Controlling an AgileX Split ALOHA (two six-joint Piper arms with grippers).
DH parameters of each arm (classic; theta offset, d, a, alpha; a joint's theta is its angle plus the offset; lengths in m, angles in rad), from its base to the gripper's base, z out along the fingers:
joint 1: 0 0.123 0 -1.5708
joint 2: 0.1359 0 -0.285 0
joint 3: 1.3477 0 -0.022 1.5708
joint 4: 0 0.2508 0 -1.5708
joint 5: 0 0 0.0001 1.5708
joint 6: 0 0.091 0 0
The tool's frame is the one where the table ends.
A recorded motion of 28 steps. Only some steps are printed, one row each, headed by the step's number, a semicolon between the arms.
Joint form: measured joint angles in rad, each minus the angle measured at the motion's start. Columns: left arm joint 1, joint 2, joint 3, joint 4, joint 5, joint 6; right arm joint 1, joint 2, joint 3, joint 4, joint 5, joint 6.
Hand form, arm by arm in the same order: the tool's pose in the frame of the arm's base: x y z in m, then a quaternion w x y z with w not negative. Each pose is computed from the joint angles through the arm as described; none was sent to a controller.
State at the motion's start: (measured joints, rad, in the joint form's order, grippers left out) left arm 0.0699 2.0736 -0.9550 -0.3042 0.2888 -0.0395; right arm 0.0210 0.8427 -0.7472 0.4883 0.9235 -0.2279
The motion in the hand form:
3: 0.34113 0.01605 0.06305 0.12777 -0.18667 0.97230 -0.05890; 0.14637 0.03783 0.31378 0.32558 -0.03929 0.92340 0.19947
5: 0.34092 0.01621 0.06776 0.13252 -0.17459 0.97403 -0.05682; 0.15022 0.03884 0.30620 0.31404 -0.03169 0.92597 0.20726
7: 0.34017 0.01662 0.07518 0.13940 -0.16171 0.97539 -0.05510; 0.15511 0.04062 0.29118 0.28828 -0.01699 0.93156 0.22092
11: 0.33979 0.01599 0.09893 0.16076 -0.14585 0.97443 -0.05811; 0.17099 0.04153 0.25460 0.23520 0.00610 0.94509 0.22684
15: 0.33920 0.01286 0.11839 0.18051 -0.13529 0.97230 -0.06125; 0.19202 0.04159 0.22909 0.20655 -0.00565 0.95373 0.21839
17: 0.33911 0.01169 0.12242 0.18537 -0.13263 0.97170 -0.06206; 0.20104 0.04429 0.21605 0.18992 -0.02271 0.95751 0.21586
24: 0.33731 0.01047 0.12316 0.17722 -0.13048 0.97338 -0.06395; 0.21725 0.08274 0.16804 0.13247 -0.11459 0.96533 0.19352
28: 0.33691 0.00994 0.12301 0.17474 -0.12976 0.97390 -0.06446; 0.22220 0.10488 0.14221 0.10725 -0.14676 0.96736 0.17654
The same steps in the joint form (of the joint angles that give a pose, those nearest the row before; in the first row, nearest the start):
3: 0.0000 -0.0080 0.0000 0.0010 0.0018 0.0096; -0.0001 0.0049 0.0025 0.0114 -0.0022 -0.0111
5: 0.0000 -0.0234 0.0022 0.0123 0.0062 0.0229; 0.0000 0.0253 0.0218 0.0319 -0.0159 -0.0151
7: 0.0011 -0.0481 0.0068 0.0224 0.0136 0.0395; -0.0001 0.0604 0.0602 0.0672 -0.0323 -0.0197
11: 0.0012 -0.1212 0.0088 0.0253 0.0428 0.0628; 0.0000 0.1782 0.1324 0.1154 -0.1001 -0.0593
15: -0.0069 -0.1801 0.0088 0.0290 0.0614 0.0676; 0.0009 0.3180 0.1425 0.1527 -0.1674 -0.1601
17: -0.0102 -0.1922 0.0088 0.0289 0.0635 0.0688; 0.0136 0.3895 0.1425 0.1729 -0.1935 -0.2201
24: -0.0121 -0.1965 0.0094 0.0289 0.0841 0.0696; 0.2069 0.6204 0.1416 0.1869 -0.3373 -0.3108
28: -0.0132 -0.1965 0.0094 0.0289 0.0891 0.0696; 0.3074 0.7440 0.1276 0.1891 -0.4191 -0.3140

